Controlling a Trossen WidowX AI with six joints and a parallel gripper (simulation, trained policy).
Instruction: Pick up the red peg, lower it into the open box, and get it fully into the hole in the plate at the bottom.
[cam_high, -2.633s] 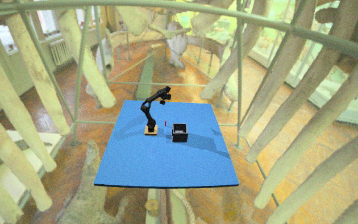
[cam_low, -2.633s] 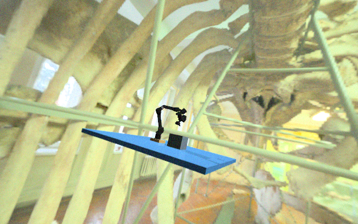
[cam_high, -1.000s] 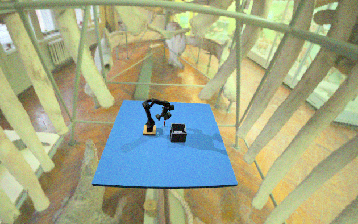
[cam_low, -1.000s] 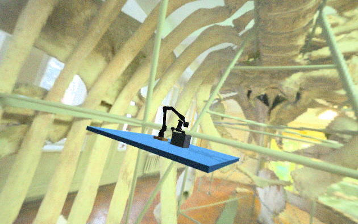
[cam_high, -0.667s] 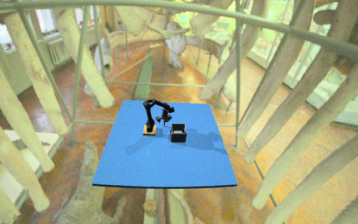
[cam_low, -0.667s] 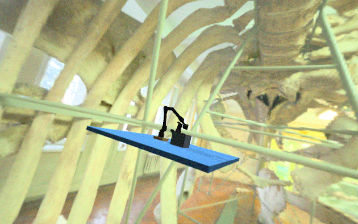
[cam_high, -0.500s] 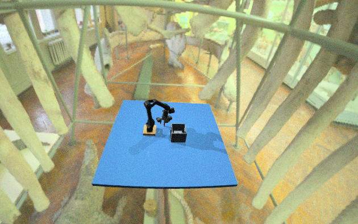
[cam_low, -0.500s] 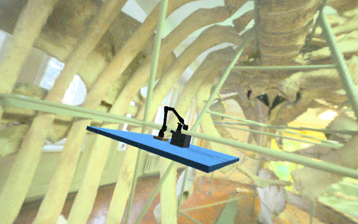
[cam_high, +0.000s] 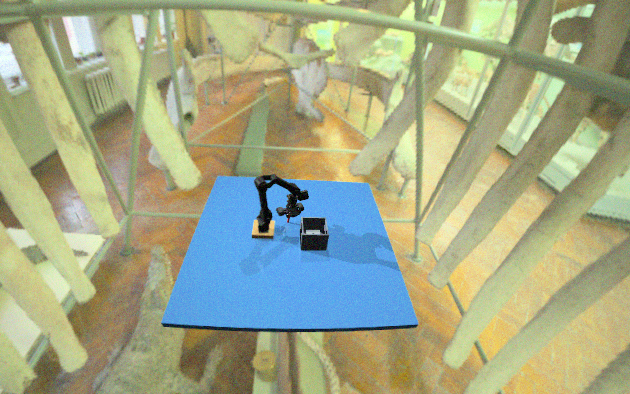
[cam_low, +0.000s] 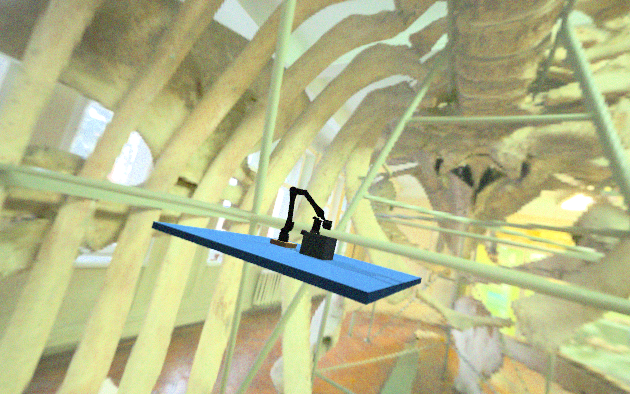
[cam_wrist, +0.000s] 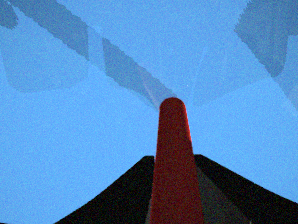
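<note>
Now: the light grey plate 21 cm to the right of my gripper tip, 13 cm ahead of it and 1 cm above it. Round my gripper tip: red peg (1 cm to the right, 1 cm above).
</note>
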